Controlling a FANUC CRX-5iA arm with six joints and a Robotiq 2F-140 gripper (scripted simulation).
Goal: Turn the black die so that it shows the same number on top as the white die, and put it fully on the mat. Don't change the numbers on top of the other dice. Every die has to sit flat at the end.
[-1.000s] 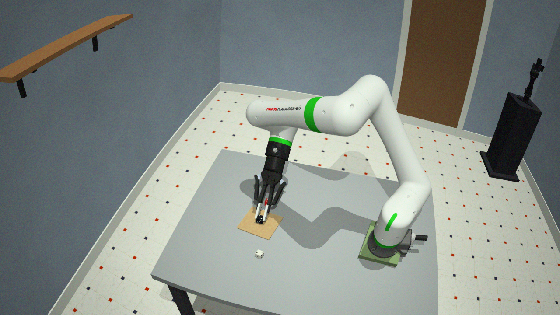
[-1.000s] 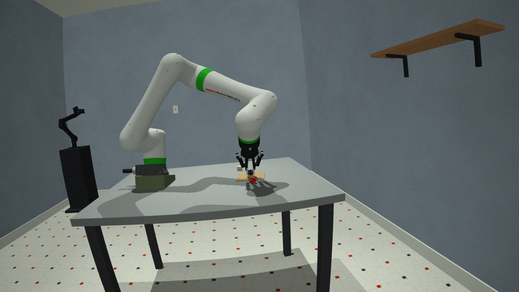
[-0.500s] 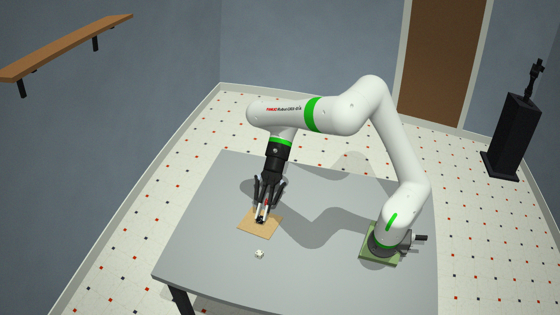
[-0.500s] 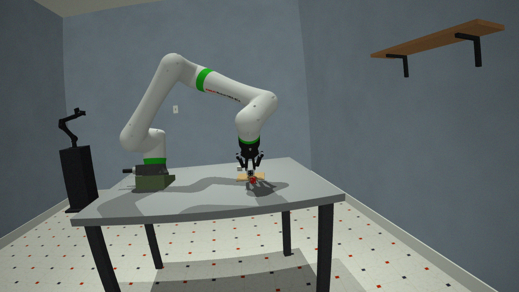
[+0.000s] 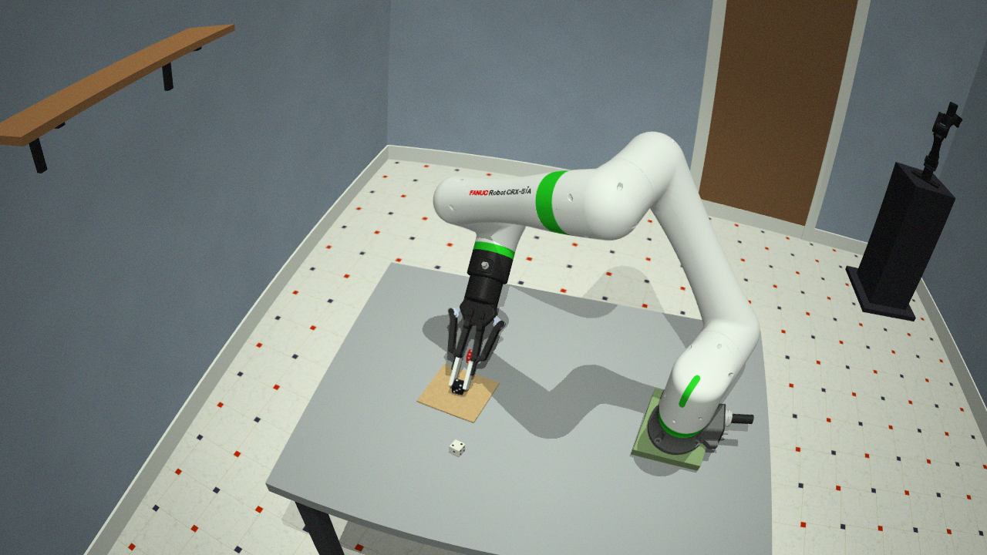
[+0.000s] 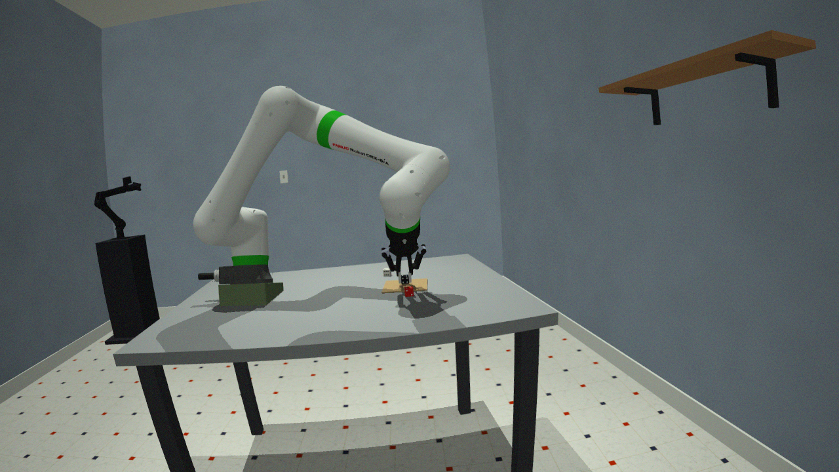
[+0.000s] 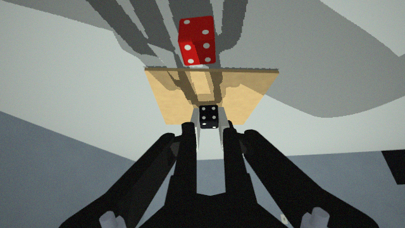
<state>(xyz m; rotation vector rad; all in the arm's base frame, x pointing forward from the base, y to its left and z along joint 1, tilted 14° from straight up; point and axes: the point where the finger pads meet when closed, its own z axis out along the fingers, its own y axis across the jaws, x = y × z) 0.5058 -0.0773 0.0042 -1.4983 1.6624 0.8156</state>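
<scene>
Right now the tan mat is 4 cm below my hand and 2 cm to the left of it. The rest, counted from my hand: black die (2 cm to the left, 2 cm below); white die (20 cm to the left, 3 cm below, 3 cm behind); red die (9 cm to the right, 3 cm below).
</scene>
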